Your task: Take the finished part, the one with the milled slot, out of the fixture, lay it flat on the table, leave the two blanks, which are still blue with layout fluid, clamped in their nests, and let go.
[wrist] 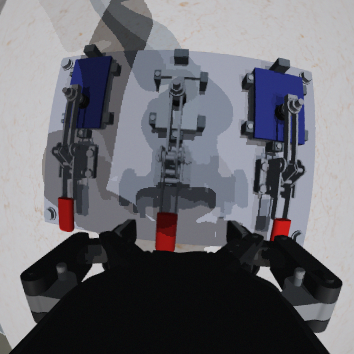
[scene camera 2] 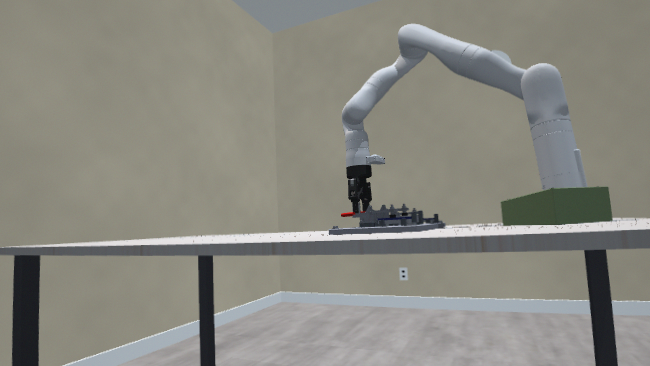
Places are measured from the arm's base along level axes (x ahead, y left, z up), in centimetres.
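Pixels of known places: gripper, fingertip midpoint: (wrist: 180,230); arm's base, origin of the base link: (scene camera 2: 564,192).
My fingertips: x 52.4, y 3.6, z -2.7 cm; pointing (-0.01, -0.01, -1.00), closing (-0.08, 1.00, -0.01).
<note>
Ahead of a thing's pixels: the offset from my fingertips to its top centre. "spot": to the spot under its first point. Level surfaces: height alone.
The finished part @(dx -13.1, dy -1.3, dz -0.8 cm) (wrist: 189,116) is grey and sits in the middle nest of the fixture plate (wrist: 220,67) (scene camera 2: 345,231). The middle clamp's arm lies over it and hides its centre; the slot is hard to make out. Its red handle @(dx -0.1, dy -1.3, dz +1.3 cm) (wrist: 166,232) points toward the gripper. Blue blanks @(dx -14.1, dy -12.3, dz -1.8 cm) (wrist: 100,92) @(dx -13.6, dy +9.7, dz -1.3 cm) (wrist: 267,95) sit in the left and right nests, under their clamp arms. My gripper (wrist: 180,230) (scene camera 2: 361,209) is open and points down at the handle end of the fixture. In the wrist view, the middle handle lies between the fingertips, nearer the left one; contact is unclear.
The left clamp's red handle @(spot: dx -0.1, dy -11.8, dz +0.3 cm) (wrist: 66,214) and the right clamp's red handle @(dx -0.1, dy +9.7, dz +0.8 cm) (wrist: 281,229) lie on either side of the middle one. Small posts stand around each nest. A green block (scene camera 2: 555,206) stands on the table @(dz -4.9 cm) (scene camera 2: 175,241) by the arm's base.
</note>
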